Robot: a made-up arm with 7 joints. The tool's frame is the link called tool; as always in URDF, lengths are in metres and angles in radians. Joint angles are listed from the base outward.
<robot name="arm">
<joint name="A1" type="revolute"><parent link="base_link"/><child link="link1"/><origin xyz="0.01 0.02 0.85" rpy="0 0 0"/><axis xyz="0 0 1"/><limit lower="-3.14" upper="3.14"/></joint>
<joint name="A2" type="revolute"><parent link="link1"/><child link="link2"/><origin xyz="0.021 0.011 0.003" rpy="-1.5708 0 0"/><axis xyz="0 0 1"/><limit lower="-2.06" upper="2.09"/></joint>
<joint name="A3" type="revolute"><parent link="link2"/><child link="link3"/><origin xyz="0.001 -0.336 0.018" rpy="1.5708 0 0"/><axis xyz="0 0 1"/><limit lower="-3.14" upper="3.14"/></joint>
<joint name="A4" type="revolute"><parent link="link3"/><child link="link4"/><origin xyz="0.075 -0.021 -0.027" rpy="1.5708 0 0"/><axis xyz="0 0 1"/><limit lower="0.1" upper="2.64"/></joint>
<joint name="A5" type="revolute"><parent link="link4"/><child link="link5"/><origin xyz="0.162 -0.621 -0.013" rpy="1.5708 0 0"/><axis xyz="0 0 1"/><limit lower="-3.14" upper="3.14"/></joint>
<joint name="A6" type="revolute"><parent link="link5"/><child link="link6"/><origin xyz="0.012 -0.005 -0.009" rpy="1.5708 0 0"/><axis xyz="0 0 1"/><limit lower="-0.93" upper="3.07"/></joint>
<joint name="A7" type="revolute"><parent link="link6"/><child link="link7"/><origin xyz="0.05 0.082 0" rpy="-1.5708 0 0"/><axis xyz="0 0 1"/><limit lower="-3.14" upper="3.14"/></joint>
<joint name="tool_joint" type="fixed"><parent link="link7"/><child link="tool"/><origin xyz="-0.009 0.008 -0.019" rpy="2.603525 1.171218 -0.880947"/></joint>
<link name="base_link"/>
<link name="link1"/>
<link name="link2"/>
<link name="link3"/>
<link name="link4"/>
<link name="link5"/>
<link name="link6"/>
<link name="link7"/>
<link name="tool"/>
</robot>
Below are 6 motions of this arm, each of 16 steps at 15 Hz.
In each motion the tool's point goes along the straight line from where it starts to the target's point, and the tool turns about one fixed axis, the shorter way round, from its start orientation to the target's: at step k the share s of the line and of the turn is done. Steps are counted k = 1, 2, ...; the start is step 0. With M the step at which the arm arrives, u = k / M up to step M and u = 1 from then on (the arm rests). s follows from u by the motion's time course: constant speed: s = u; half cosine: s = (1 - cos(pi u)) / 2; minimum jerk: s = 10 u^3 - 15 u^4 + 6 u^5.
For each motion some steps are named. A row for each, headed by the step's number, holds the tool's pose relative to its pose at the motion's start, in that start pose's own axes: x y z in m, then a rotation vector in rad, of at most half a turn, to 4 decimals.
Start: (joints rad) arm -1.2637 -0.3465 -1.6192 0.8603 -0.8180 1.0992 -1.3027
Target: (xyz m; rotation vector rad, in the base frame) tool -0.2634 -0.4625 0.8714 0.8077 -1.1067 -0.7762
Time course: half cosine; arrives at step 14
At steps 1, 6, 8, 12, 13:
1: 0.0041 0.0001 -0.0045 0.0103 0.0016 -0.0077
6: 0.1257 0.0018 -0.1398 0.3197 0.0508 -0.2393
8: 0.1977 0.0028 -0.2198 0.5027 0.0799 -0.3763
12: 0.3074 0.0044 -0.3418 0.7817 0.1242 -0.5852
13: 0.3194 0.0046 -0.3551 0.8121 0.1290 -0.6079

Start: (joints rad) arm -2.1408 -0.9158 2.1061 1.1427 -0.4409 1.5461 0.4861
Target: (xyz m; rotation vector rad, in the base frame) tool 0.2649 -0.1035 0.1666 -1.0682 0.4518 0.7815
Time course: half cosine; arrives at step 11
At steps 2, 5, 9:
2: -0.0168 0.0516 -0.0025 0.0178 0.0332 0.0222
5: -0.0907 0.2786 -0.0134 0.0960 0.1795 0.1202
9: -0.1947 0.5981 -0.0287 0.2060 0.3853 0.2580

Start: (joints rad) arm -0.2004 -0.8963 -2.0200 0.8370 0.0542 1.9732 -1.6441
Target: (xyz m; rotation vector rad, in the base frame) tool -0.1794 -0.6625 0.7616 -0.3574 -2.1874 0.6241
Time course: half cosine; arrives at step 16
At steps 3, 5, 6, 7, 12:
3: 0.0120 -0.0100 -0.0139 0.0330 0.0468 0.0849
5: 0.0317 -0.0264 -0.0367 0.0869 0.1233 0.2240
6: 0.0441 -0.0366 -0.0509 0.1208 0.1713 0.3111
7: 0.0575 -0.0478 -0.0664 0.1574 0.2234 0.4057
12: 0.1219 -0.1013 -0.1408 0.3339 0.4737 0.8604

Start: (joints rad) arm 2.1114 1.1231 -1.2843 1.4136 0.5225 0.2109 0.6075
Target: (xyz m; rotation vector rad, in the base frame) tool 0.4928 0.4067 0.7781 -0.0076 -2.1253 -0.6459
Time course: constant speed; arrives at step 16
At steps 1, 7, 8, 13, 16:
1: -0.0083 -0.0196 0.0133 -0.0699 0.0127 -0.0182
7: -0.0579 -0.1372 0.0933 -0.4893 0.0891 -0.1275
8: -0.0662 -0.1568 0.1066 -0.5592 0.1018 -0.1457
13: -0.1076 -0.2547 0.1732 -0.9087 0.1655 -0.2367
16: -0.1324 -0.3135 0.2132 -1.1183 0.2036 -0.2914

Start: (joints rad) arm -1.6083 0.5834 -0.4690 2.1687 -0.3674 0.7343 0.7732
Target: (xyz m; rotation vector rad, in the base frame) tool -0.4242 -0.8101 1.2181 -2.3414 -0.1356 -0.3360
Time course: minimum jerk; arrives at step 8
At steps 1, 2, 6, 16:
1: -0.0024 -0.0019 -0.0002 0.0014 -0.0035 0.0077
2: -0.0157 -0.0120 -0.0012 0.0092 -0.0223 0.0496
6: -0.1358 -0.1039 -0.0100 0.0797 -0.1933 0.4294
16: -0.1515 -0.1159 -0.0111 0.0889 -0.2156 0.4789

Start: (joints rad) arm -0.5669 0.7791 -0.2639 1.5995 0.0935 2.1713 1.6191
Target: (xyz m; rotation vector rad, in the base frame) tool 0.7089 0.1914 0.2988 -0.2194 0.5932 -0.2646
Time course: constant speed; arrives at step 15
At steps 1, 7, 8, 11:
1: -0.0383 0.0323 0.0219 0.0506 -0.0132 0.0573
7: -0.2681 0.2258 0.1534 0.3541 -0.0922 0.4009
8: -0.3064 0.2581 0.1753 0.4046 -0.1054 0.4582
11: -0.4213 0.3548 0.2410 0.5564 -0.1450 0.6300

